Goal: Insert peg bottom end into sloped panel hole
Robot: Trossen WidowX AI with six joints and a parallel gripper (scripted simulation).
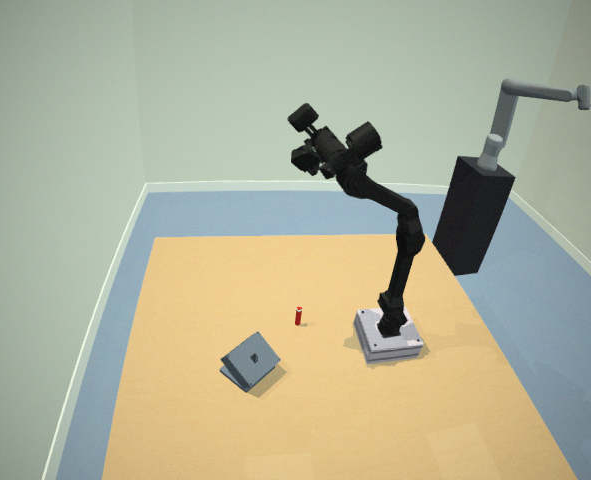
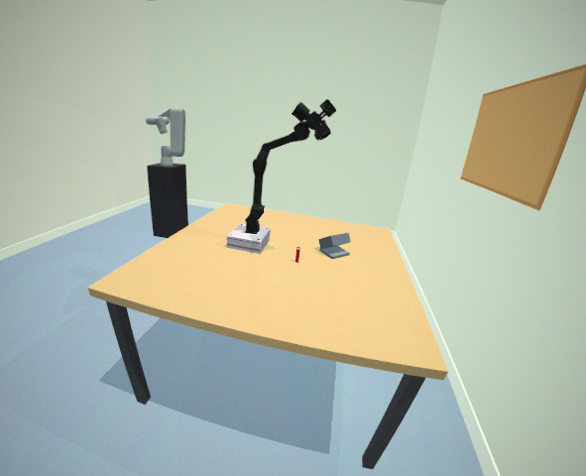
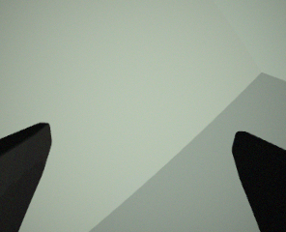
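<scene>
My gripper tip is 610 mm above the red peg, 60 mm to the right of it and 10 mm past it. Round my gripper tip: grey sloped panel: 600 mm below, 250 mm to the left, 170 mm ahead.
</scene>
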